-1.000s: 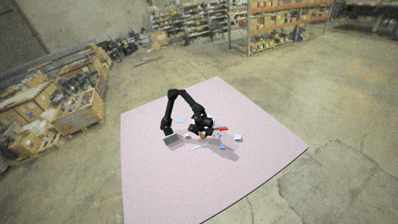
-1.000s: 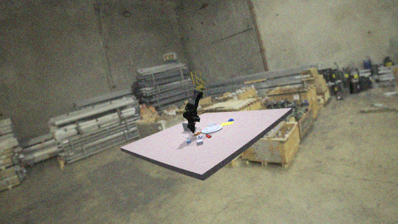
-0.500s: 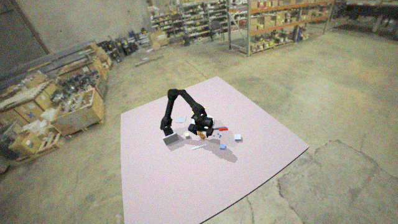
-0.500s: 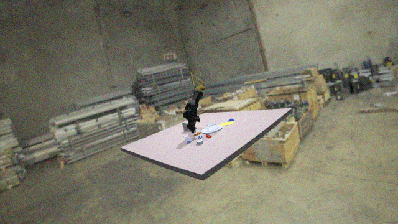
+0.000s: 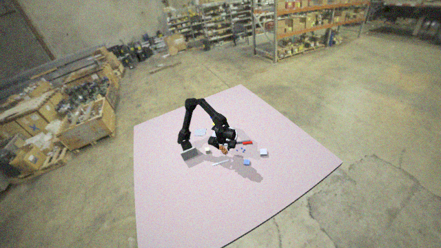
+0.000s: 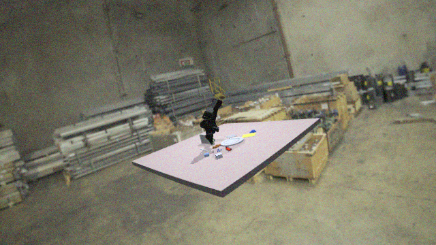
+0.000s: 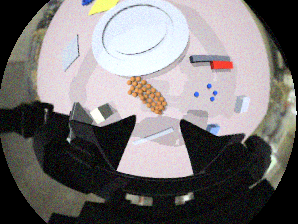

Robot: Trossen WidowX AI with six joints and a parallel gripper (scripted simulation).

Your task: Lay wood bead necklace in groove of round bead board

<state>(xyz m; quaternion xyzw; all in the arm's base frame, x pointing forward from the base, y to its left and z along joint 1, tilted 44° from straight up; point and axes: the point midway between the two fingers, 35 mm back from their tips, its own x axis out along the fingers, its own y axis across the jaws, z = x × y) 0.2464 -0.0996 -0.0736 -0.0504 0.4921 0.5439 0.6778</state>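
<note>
Right now my gripper tip is 60 mm to the left of the white stick, 50 mm past it and 40 mm above it. From my gripper tip the other things lie so: cream cube (110 mm behind, 70 mm to the left, 30 mm below); then red-handled tool (180 mm ahead, 40 mm below, 20 mm to the left); then blue block (140 mm to the right, 110 mm ahead, 40 mm below).
</note>
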